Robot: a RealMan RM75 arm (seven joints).
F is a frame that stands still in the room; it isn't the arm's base.
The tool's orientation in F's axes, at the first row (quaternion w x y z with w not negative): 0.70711 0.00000 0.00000 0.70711
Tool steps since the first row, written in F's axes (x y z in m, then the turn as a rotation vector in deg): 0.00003 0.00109 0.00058 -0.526 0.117 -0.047; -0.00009 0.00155 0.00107 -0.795 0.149 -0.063; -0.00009 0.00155 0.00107 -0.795 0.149 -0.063; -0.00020 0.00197 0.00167 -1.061 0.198 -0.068; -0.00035 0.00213 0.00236 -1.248 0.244 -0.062; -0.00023 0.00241 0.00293 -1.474 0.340 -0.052; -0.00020 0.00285 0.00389 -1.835 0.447 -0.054; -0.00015 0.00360 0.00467 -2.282 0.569 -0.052; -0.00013 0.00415 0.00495 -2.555 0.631 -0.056; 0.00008 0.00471 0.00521 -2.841 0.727 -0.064; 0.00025 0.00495 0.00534 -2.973 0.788 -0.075; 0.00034 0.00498 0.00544 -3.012 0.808 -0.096; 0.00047 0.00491 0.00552 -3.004 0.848 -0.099
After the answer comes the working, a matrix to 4 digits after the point.
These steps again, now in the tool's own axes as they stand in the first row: 0.00109 -0.00003 0.00058 0.117 0.526 -0.047; 0.00155 0.00009 0.00107 0.149 0.795 -0.063; 0.00155 0.00009 0.00107 0.149 0.795 -0.063; 0.00197 0.00020 0.00167 0.198 1.061 -0.068; 0.00213 0.00035 0.00236 0.244 1.248 -0.062; 0.00241 0.00023 0.00293 0.340 1.474 -0.052; 0.00285 0.00020 0.00389 0.447 1.835 -0.054; 0.00360 0.00015 0.00467 0.569 2.282 -0.052; 0.00415 0.00013 0.00495 0.631 2.555 -0.056; 0.00471 -0.00008 0.00521 0.727 2.841 -0.064; 0.00495 -0.00025 0.00534 0.788 2.973 -0.075; 0.00498 -0.00034 0.00544 0.808 3.012 -0.096; 0.00491 -0.00047 0.00552 0.848 3.004 -0.099
The tool's axes in the first row as the columns of a matrix, in F's axes (rounded; the answer above uses it unrounded):
0.0000 -1.0000 0.0000
1.0000 0.0000 0.0000
0.0000 0.0000 1.0000

